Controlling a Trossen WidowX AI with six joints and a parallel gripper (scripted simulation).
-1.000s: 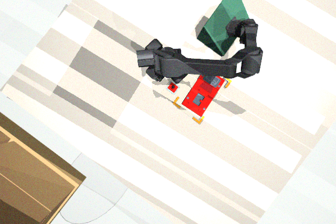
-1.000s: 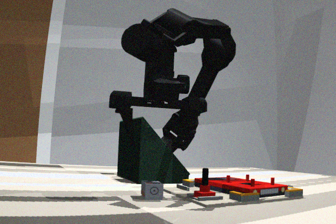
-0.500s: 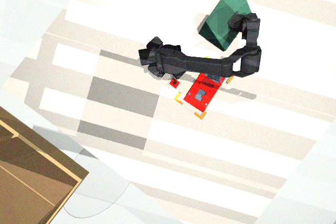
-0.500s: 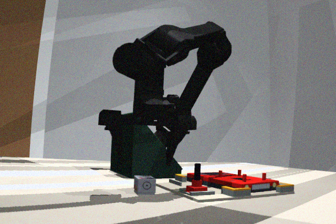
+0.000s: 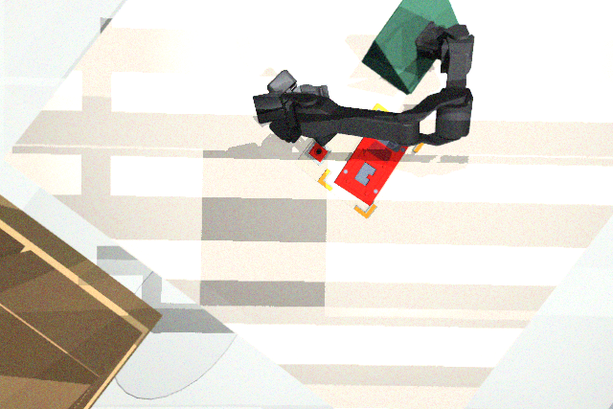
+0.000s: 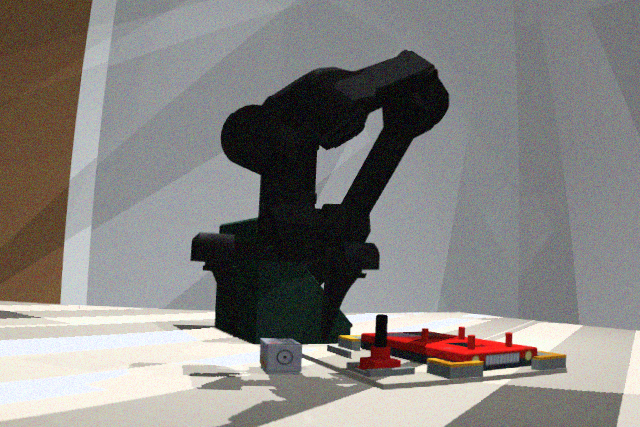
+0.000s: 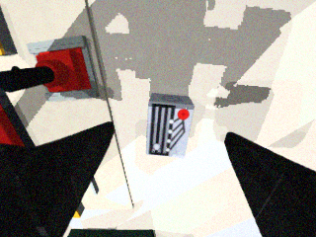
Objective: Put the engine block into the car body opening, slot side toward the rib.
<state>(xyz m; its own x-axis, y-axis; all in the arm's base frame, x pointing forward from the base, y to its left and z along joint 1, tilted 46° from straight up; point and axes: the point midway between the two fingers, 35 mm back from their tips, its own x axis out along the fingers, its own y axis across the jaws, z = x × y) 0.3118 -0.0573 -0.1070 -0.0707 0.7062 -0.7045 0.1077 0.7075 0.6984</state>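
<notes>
Right now my gripper tip is 10 mm to the right of the engine block and 20 mm above it. The rest, counted from my gripper tip: black peg 50 mm ahead, 90 mm to the left.
</notes>
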